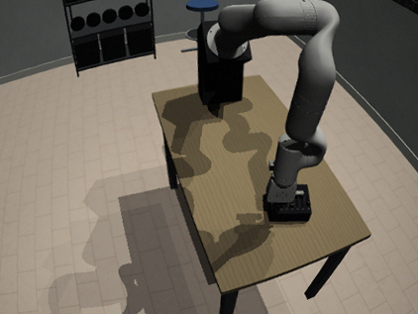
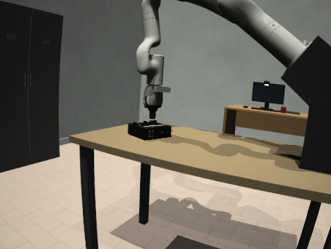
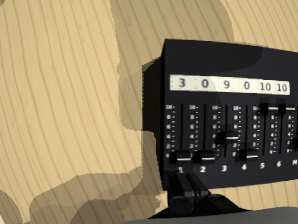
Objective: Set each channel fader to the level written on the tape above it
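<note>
My gripper is now 30 mm above the fader cap, 20 mm past it and 10 mm to the right of it. Also, from my hand: master fader 130 mm to the left, 50 mm ahead, 30 mm below.
</note>
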